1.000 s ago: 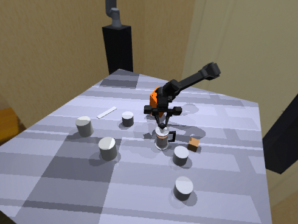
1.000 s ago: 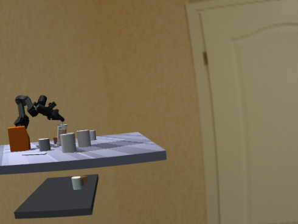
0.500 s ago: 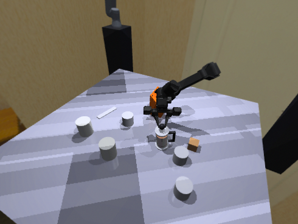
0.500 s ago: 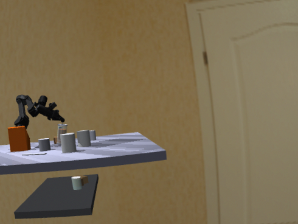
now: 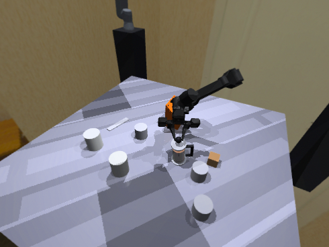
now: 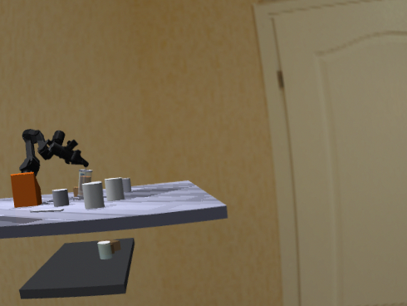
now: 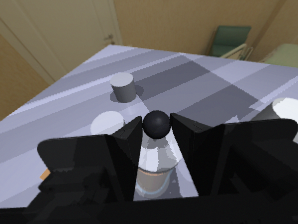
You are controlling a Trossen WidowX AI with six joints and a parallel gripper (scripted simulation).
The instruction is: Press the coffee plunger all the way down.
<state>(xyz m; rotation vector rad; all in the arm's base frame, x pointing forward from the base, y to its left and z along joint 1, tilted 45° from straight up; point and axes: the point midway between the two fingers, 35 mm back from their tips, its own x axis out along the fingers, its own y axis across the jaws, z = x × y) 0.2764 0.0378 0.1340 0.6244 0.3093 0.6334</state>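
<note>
Right now my gripper tip is 8 cm above the glass coffee press, 3 cm past it and 1 cm to the right of it. The rest, counted from my gripper tip: flat white strip 45 cm to the right, 17 cm below, 11 cm behind.
</note>
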